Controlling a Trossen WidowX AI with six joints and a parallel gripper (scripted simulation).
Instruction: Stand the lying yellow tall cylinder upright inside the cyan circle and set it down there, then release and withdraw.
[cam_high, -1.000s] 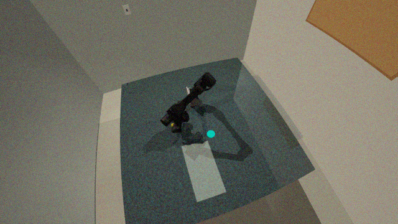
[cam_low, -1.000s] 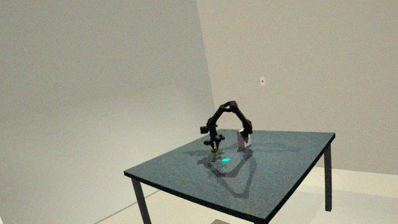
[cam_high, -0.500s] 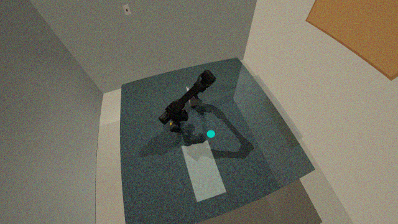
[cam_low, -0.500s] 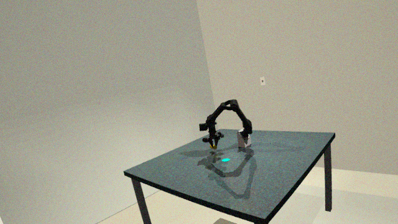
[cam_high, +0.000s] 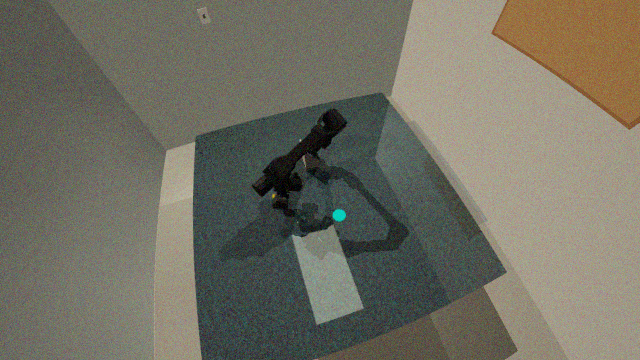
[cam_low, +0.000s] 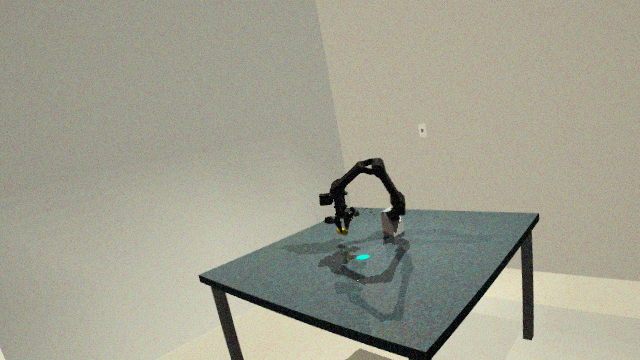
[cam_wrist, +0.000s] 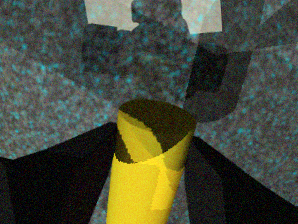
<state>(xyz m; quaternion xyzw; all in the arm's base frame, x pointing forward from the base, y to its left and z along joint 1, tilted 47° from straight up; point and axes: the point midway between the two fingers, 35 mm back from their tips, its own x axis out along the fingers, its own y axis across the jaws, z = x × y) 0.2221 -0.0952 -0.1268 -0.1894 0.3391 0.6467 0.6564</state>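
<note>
Right now my gripper tip is 11 cm short of the cyan circle, 22 cm to the right of it and 7 cm above it. Round my gripper tip: yellow tall cylinder: 2 cm to the right.
</note>
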